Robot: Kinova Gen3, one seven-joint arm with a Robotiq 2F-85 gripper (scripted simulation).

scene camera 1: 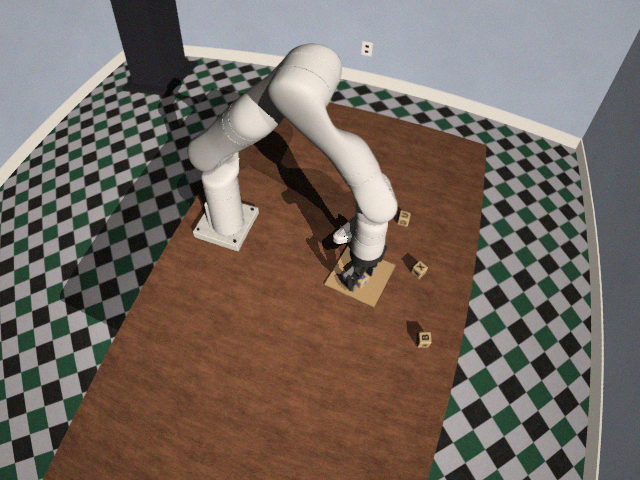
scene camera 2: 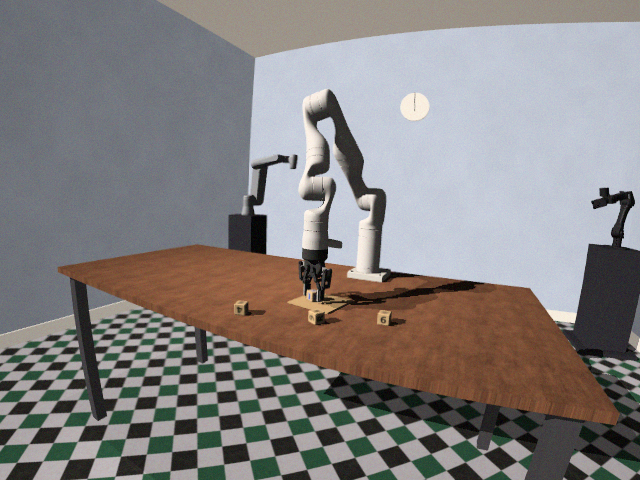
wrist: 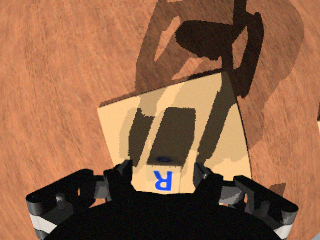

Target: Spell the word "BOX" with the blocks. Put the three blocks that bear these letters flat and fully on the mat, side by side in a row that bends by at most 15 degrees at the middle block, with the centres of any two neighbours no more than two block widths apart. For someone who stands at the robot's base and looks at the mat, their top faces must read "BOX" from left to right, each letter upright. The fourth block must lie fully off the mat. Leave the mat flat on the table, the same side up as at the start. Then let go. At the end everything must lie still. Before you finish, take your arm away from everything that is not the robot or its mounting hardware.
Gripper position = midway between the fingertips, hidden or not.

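My gripper is visible in scene camera 1 (scene camera 1: 360, 281), scene camera 2 (scene camera 2: 313, 298) and the wrist view (wrist: 162, 171). A tan mat (scene camera 1: 369, 294) is present, visible in the wrist view (wrist: 198, 120) as well.
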